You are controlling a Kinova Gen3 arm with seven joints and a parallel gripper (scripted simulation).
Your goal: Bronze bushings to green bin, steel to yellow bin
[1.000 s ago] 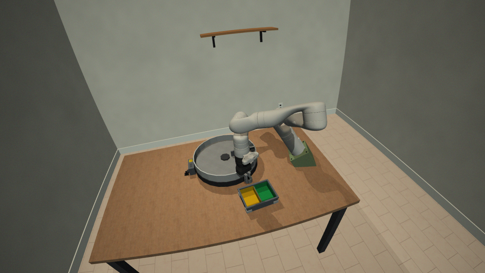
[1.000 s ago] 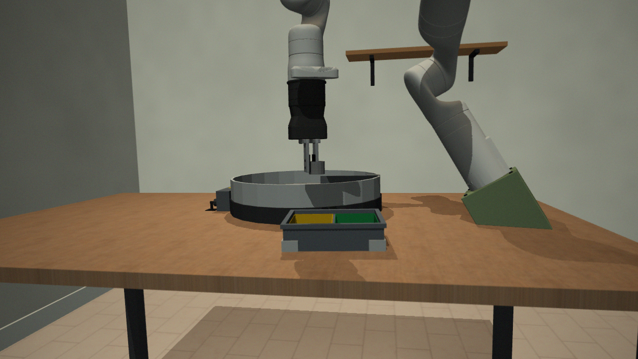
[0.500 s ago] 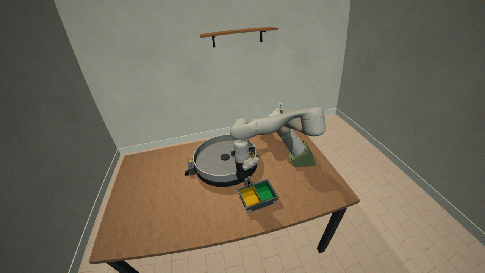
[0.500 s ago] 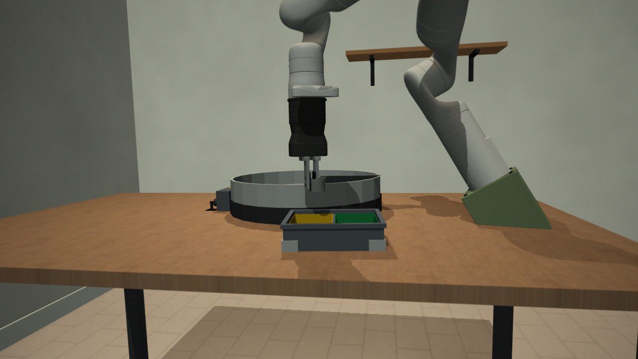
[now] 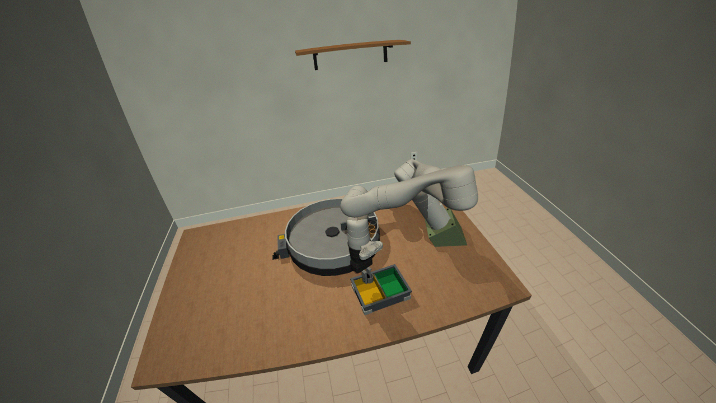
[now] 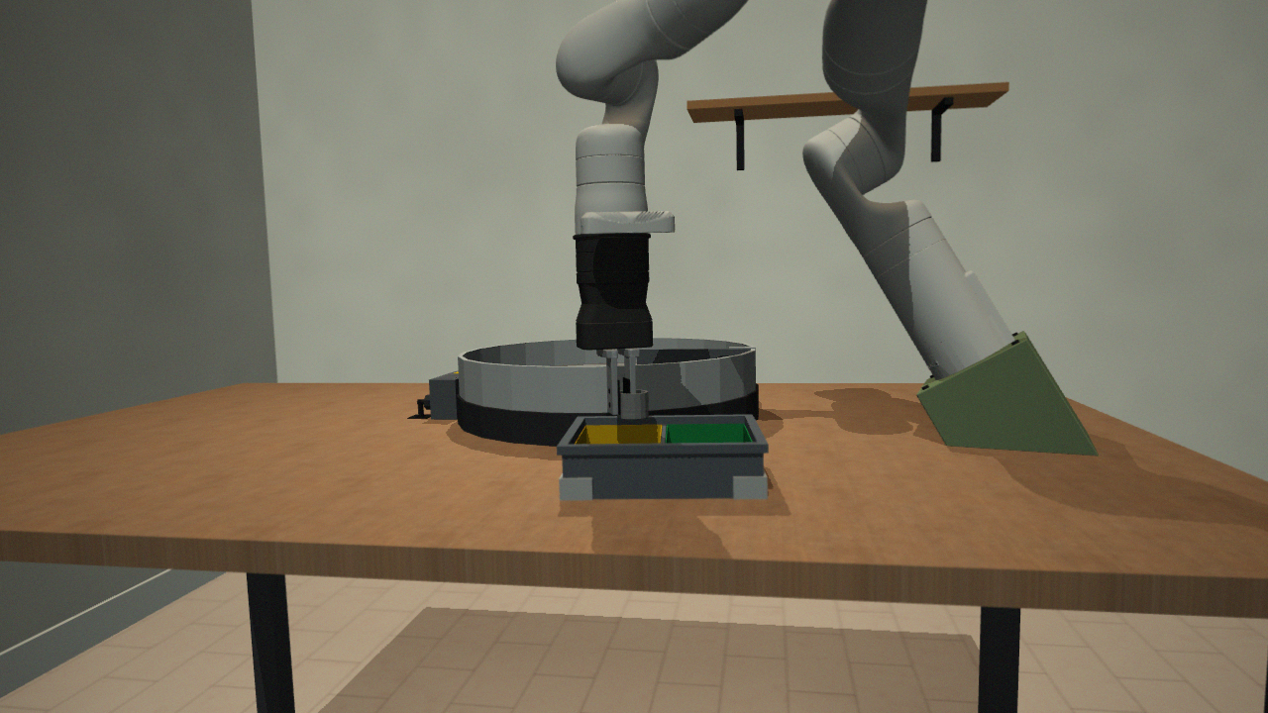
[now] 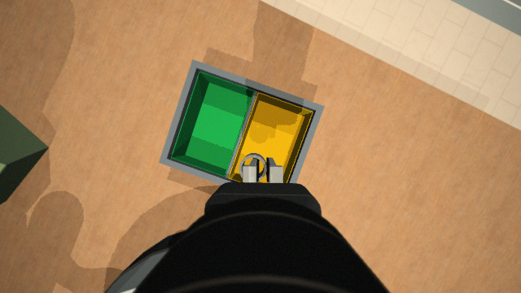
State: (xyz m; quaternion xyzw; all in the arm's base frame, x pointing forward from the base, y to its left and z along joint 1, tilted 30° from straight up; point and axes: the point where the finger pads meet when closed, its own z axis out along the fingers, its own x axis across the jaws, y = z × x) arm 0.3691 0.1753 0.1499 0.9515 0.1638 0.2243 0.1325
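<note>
Now: the bin 4 cm behind my hand, 3 cm to the left of it and 5 cm below it. From my hand the other things lie so: grey turntable (3 cm ahead, 34 cm to the right, 3 cm below).
</note>
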